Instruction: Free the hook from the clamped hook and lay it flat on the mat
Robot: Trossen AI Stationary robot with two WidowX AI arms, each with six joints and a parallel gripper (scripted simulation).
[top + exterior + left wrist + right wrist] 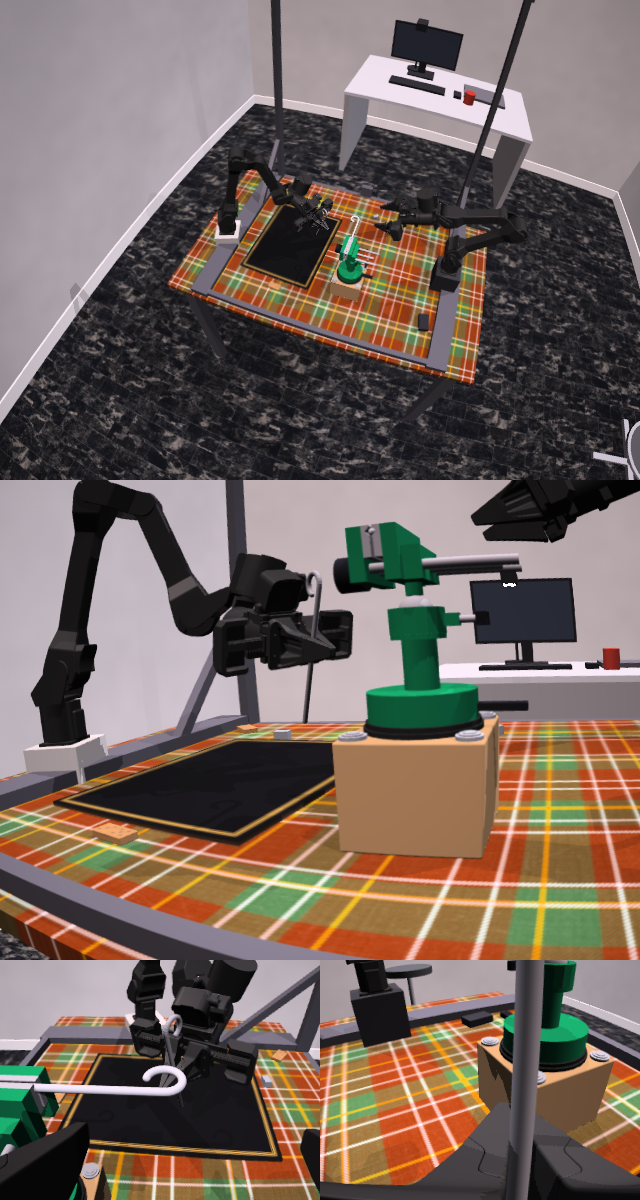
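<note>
Now: the mat 10 mm behind my right hand, 120 mm to the right of it and 150 mm below it. Round my right hand: black block 250 mm ahead, 450 mm to the left, 140 mm below; then grey bit 230 mm behind, 150 mm to the right, 140 mm below; then tan block 150 mm ahead, 140 mm to the left, 110 mm below.
</note>
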